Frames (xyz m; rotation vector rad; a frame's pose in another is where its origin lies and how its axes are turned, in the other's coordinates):
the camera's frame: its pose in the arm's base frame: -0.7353 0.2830 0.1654 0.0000 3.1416 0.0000
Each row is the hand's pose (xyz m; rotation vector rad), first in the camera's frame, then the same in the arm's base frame.
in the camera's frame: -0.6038 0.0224 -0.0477 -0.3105 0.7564 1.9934
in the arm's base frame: -0.1315 0.3054 0.2131 -2.1530 -1.2518 -0.3354
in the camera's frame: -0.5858 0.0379 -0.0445 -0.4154 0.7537 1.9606
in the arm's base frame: -0.1495 0.3209 0.2099 -2.1234 -1.2675 -0.4499
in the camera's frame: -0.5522 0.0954 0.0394 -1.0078 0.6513 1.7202
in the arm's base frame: -0.1831 0.3784 0.1260 -1.9166 -1.3446 -1.1229
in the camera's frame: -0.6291 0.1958 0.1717 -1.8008 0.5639 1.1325
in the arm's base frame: -0.1062 0.4788 -0.0063 -1.2630 -1.2480 -2.0084
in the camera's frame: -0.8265 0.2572 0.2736 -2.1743 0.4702 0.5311
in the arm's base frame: 0.0912 0.5402 -0.1082 -0.5949 -1.1664 -2.4355
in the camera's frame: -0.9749 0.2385 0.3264 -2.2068 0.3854 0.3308
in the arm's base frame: 0.2396 0.5215 -0.1610 -0.3791 -1.2172 -2.5290
